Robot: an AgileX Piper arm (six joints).
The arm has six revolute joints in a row. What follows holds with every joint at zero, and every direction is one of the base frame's. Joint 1 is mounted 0.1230 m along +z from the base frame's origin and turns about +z. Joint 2 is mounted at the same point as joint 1 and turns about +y. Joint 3 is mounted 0.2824 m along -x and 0.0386 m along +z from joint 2 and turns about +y. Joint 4 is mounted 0.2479 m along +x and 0.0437 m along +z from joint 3 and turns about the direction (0.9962, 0, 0.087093). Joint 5 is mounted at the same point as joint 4 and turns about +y. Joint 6 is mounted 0.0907 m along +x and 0.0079 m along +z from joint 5 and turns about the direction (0.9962, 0, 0.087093). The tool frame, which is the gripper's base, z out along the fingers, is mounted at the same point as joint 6; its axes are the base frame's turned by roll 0.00, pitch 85.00 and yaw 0.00 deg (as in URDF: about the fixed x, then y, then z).
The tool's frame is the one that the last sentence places.
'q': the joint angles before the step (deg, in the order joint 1, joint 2, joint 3, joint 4, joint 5, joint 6). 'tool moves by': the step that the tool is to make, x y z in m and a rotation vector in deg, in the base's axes. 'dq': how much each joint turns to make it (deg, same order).
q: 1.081 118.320 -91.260 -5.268 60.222 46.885
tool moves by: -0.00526 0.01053 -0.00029 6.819 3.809 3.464
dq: -0.116 0.103 -0.294 8.219 3.761 -6.756
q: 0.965 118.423 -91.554 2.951 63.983 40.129
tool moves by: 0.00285 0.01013 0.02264 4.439 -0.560 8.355
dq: 0.295 -0.510 -4.296 5.255 5.025 -9.409
